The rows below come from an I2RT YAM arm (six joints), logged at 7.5 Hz.
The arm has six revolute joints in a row. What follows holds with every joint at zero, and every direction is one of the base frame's.
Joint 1 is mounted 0.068 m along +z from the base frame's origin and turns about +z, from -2.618 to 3.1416 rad.
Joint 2 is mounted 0.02 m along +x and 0.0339 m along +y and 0.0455 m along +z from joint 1 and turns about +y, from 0 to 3.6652 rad.
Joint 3 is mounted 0.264 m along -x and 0.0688 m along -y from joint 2 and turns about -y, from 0 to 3.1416 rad.
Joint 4 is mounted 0.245 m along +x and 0.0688 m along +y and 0.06 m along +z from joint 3 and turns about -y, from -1.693 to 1.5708 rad.
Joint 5 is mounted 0.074 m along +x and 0.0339 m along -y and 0.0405 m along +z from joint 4 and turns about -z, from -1.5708 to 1.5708 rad.
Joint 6 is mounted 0.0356 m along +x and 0.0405 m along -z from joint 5 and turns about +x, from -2.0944 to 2.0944 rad.
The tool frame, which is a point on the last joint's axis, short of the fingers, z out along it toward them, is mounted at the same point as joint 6; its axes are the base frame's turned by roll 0, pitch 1.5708 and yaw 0 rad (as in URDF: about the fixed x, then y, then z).
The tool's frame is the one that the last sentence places.
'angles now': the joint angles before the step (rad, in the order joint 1, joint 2, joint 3, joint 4, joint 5, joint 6). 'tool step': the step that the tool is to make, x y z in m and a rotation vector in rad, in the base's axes. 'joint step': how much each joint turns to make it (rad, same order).
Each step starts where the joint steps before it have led.
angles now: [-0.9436 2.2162 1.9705 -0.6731 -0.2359 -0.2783]
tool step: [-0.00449 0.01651 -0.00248 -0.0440 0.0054 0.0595]
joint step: [0.0122 -0.0778 -0.1392 0.0800 -0.0051 -0.0576]
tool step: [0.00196 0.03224 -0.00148 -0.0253 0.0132 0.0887]
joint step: [0.0450 -0.0977 -0.1545 0.0561 -0.0068 -0.0519]
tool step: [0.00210 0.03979 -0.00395 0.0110 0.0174 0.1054]
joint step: [0.0607 -0.0977 -0.1484 0.0207 -0.0225 -0.0404]
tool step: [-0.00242 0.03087 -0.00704 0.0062 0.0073 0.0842]
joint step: [0.0454 -0.0767 -0.1278 0.0324 -0.0221 -0.0332]
